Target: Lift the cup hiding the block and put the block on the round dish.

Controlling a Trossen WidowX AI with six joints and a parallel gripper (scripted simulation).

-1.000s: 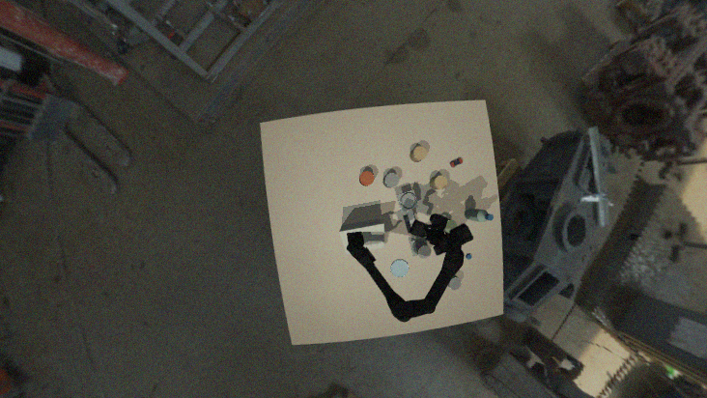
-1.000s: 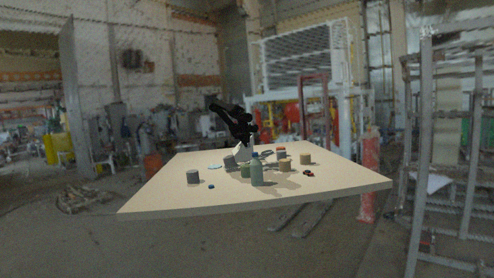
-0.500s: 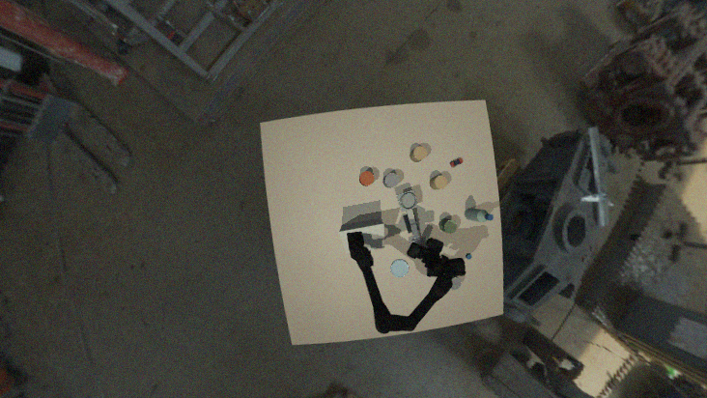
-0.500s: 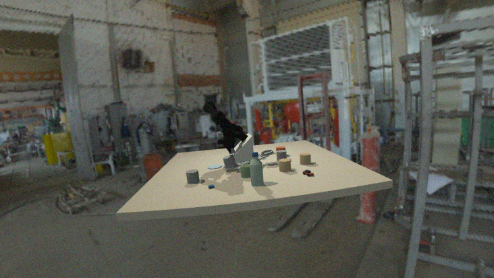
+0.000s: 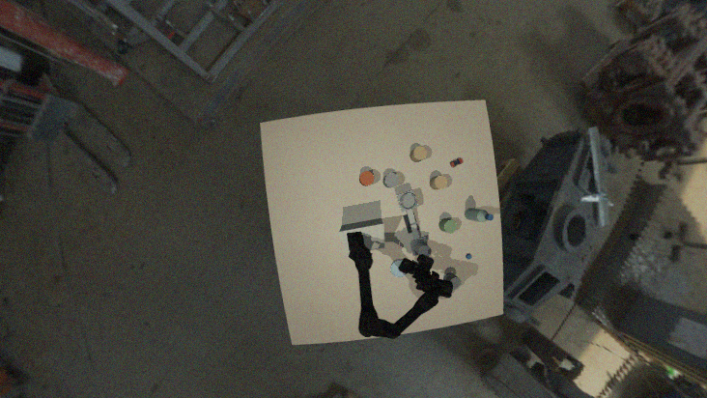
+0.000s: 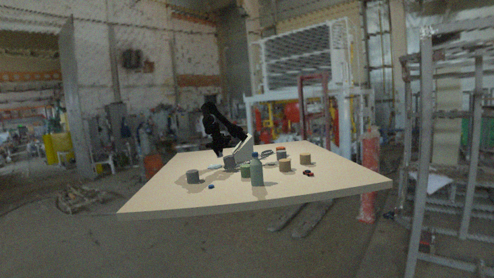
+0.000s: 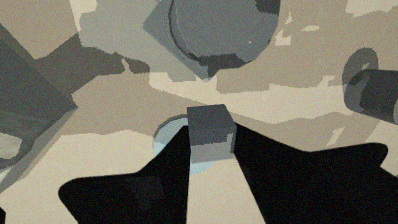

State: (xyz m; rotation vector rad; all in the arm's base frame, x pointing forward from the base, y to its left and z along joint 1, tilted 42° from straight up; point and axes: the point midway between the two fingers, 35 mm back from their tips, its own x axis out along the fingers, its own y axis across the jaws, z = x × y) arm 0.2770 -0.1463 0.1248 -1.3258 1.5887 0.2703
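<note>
The pale blue round dish is 9 cm below my gripper tip, 6 cm behind it and 5 cm to the right of it. Round my gripper tip: small balance 19 cm to the left, 5 cm below, 3 cm ahead; then green cylinder 23 cm ahead, 18 cm to the left, 5 cm below; then small blue cap 35 cm ahead, 8 cm below, 4 cm to the right.
</note>
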